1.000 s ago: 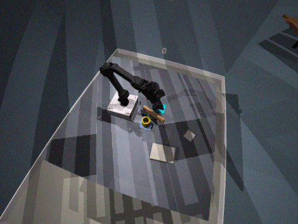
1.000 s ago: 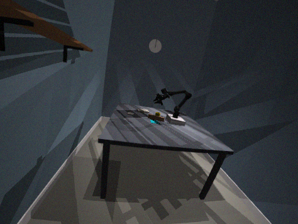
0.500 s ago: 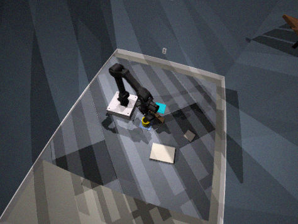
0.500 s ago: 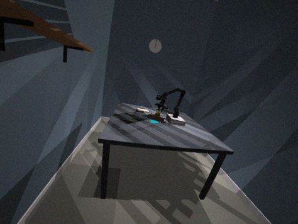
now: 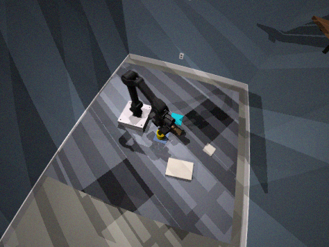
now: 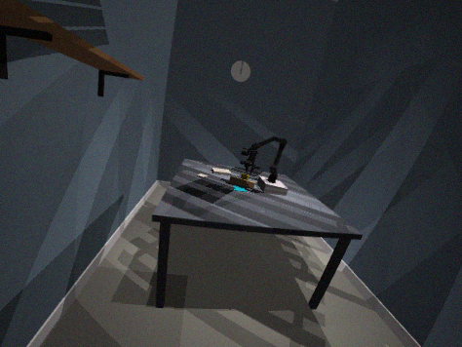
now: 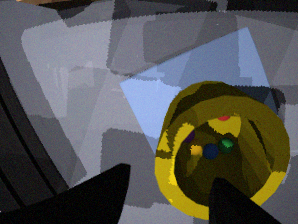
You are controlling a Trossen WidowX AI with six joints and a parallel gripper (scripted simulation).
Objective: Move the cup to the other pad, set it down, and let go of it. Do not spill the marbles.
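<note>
My gripper tip is 6 cm above the yellow cup, 2 cm to the left of it and 2 cm short of it. The rest, counted from my gripper tip: wooden block 8 cm to the left, 8 cm below, 7 cm ahead; then cyan pad 18 cm to the left, 11 cm ahead, 10 cm below; then pale blue pad 10 cm below, 3 cm ahead, 1 cm to the right.
</note>
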